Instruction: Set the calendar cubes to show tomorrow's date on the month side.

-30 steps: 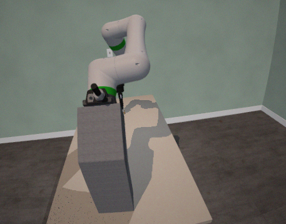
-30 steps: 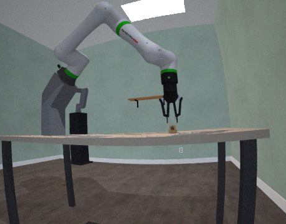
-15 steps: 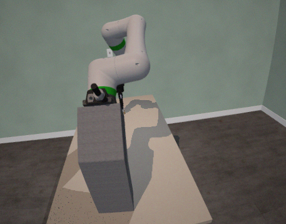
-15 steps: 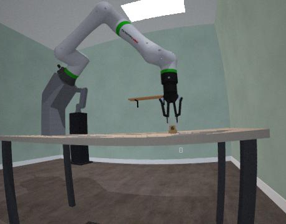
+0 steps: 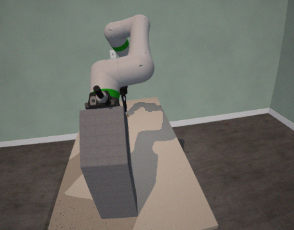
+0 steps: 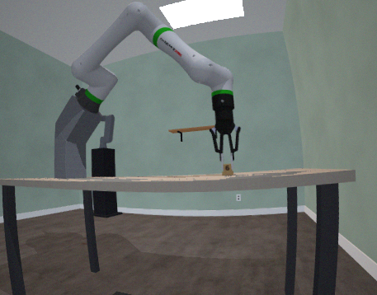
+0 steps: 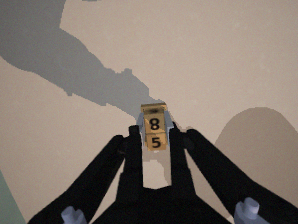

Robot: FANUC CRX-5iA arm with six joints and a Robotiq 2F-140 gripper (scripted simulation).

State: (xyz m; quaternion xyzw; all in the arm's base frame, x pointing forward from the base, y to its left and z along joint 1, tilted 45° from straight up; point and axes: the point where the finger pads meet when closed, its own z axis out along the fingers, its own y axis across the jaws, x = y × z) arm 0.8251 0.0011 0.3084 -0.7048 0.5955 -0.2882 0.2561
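Right now my hand is 20 mm to the right of the wooden tray and 50 mm above it.
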